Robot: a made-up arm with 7 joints.
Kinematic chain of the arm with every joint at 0, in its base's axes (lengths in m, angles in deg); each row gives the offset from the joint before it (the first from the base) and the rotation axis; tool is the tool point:
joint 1: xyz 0 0 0.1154 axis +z
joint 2: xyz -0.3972 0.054 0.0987 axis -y
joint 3: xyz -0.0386 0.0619 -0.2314 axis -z
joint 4: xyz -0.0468 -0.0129 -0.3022 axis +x
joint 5: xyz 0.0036 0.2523 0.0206 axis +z
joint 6: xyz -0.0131 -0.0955 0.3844 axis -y
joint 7: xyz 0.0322 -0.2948 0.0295 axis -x
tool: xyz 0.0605 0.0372 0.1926
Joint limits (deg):
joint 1: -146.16..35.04
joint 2: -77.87..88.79
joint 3: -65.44..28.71
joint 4: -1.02..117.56
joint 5: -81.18..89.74
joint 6: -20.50..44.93
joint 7: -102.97..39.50
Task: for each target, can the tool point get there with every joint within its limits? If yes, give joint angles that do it. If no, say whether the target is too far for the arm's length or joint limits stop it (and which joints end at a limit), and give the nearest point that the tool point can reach.
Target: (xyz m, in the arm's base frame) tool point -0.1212 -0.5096 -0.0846
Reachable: yes | joints -18.35 69.00 16.57 88.49 38.83 33.56 19.48
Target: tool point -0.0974 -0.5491 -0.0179
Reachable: yes | joints -12.95 35.19 4.62 82.85 62.65 30.56 -18.86
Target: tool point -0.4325 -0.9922 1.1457
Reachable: no: joint limits stop it (at a limit: joint 1, joint 2, joint 5, joint 6) | nearest point -0.5451 -0.8347 0.8590 | short by 0.346 m
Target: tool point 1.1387 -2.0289 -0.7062
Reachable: no: too far | nearest point 0.1913 -0.7822 -0.3713 | short by 1.601 m
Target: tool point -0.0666 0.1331 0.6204
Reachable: yes | joints -38.53 57.23 -0.65 18.14 73.49 24.75 -84.51
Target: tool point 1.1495 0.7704 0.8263
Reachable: no: joint limits stop it (at a limit: joint 1, joint 2, joint 3, joint 4, joint 6) | nearest point 1.0928 0.7632 0.7793 | short by 0.074 m
